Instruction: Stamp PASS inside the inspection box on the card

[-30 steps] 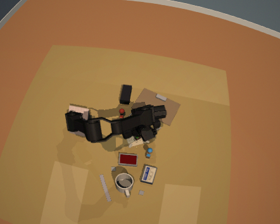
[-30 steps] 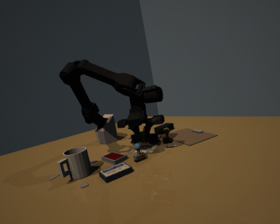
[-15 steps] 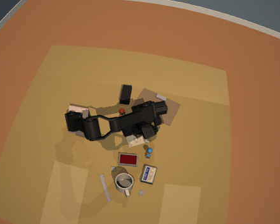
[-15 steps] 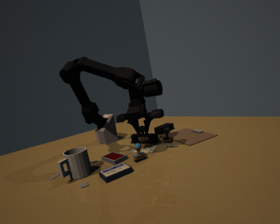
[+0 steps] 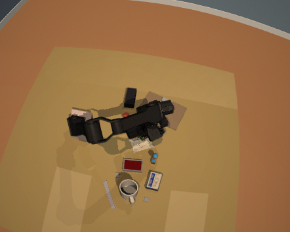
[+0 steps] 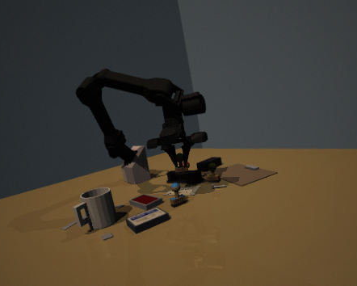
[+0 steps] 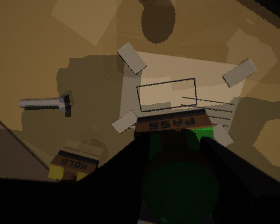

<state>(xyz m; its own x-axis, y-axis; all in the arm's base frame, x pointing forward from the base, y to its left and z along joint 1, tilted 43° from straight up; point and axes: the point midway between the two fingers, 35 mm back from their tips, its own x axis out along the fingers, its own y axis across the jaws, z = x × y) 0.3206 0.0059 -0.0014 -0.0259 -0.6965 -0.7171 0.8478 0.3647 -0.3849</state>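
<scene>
Right now the white card is 1 cm behind my gripper tip and 9 cm below it. Round my gripper tip: blue-knobbed stamp: 6 cm ahead, 8 cm to the right, 6 cm below; then green-knobbed stamp: right at my gripper tip; then black bar: 8 cm behind, 7 cm to the left, 7 cm below.
</scene>
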